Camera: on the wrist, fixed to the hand. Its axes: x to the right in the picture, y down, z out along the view.
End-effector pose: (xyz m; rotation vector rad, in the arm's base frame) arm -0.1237 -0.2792 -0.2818 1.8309 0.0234 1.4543
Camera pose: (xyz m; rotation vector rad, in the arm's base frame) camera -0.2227 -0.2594 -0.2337 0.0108 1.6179 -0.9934
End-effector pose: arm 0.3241 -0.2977 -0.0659 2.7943 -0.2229 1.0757
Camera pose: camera 0.2618 -0.3374 0.0181 0.2122 2.3574 -0.2913
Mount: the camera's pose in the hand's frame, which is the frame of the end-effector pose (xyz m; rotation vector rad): 0.0144 0.0569 -0.0952 0.0542 0.1369 3.1258
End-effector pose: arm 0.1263 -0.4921 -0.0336 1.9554 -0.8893 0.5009
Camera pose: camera 0.0934 -0.4348 0.0566 0.9953 2.1532 -1.3788
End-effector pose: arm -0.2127 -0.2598 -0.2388 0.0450 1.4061 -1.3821
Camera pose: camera -0.2407 -0.1826 -0.3147 1.4824 -0.0031 1.2684
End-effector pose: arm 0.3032 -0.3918 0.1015 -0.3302 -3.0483 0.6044
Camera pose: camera 0.3061 -0.3017 0.1676 2.8270 -0.2968 -0.0623
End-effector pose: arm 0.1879 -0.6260 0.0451 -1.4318 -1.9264 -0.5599
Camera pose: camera 0.2636 -0.6636 0.1183 -1.9651 1.5013 0.8654
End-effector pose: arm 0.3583 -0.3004 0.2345 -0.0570 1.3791 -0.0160
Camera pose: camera 0.2664 -0.2472 0.1995 -2.0190 -0.1985 -2.3586
